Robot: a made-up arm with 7 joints. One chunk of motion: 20 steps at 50 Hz.
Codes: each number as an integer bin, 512 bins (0 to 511) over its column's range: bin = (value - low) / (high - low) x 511, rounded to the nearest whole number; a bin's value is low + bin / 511 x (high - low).
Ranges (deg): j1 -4..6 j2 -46..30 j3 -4..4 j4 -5..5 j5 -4..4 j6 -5..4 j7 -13..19
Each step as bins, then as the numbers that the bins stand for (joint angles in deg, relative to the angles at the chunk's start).
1 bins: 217 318 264 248 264 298 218
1 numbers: 0.25 1.30 0.13 -0.15 0.13 0.25 0.65
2 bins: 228 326 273 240 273 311 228
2 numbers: 0.46 2.49 0.27 -0.30 0.27 0.48 1.28
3 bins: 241 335 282 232 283 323 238
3 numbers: 0.72 3.82 0.41 -0.46 0.43 0.69 1.90
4 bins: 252 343 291 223 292 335 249
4 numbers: 0.93 5.01 0.56 -0.64 0.57 0.90 2.59
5 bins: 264 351 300 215 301 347 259
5 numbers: 1.17 6.20 0.70 -0.79 0.71 1.11 3.22
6 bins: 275 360 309 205 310 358 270
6 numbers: 1.38 7.54 0.84 -0.99 0.85 1.31 3.91
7 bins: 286 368 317 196 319 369 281
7 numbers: 1.60 8.73 0.96 -1.16 0.99 1.50 4.60
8 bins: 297 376 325 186 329 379 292
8 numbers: 1.81 9.92 1.09 -1.36 1.15 1.68 5.29
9 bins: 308 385 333 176 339 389 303
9 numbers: 2.03 11.26 1.21 -1.56 1.31 1.85 5.97
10 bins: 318 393 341 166 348 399 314
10 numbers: 2.22 12.45 1.34 -1.75 1.45 2.03 6.66
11 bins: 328 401 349 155 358 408 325
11 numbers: 2.42 13.64 1.46 -1.97 1.60 2.19 7.35
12 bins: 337 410 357 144 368 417 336
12 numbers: 2.59 14.98 1.59 -2.18 1.76 2.34 8.04
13 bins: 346 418 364 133 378 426 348
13 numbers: 2.77 16.17 1.70 -2.40 1.92 2.50 8.79
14 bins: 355 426 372 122 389 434 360
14 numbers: 2.95 17.36 1.82 -2.61 2.09 2.64 9.54
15 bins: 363 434 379 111 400 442 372
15 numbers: 3.10 18.55 1.93 -2.83 2.26 2.78 10.30
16 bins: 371 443 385 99 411 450 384
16 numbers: 3.26 19.89 2.03 -3.06 2.43 2.93 11.05
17 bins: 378 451 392 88 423 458 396
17 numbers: 3.40 21.08 2.14 -3.28 2.62 3.07 11.80
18 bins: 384 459 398 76 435 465 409
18 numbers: 3.51 22.27 2.23 -3.51 2.81 3.19 12.61
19 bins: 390 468 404 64 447 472 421
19 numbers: 3.63 23.60 2.32 -3.75 3.00 3.31 13.36
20 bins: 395 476 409 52 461 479 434
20 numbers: 3.73 24.79 2.40 -3.98 3.22 3.44 14.18
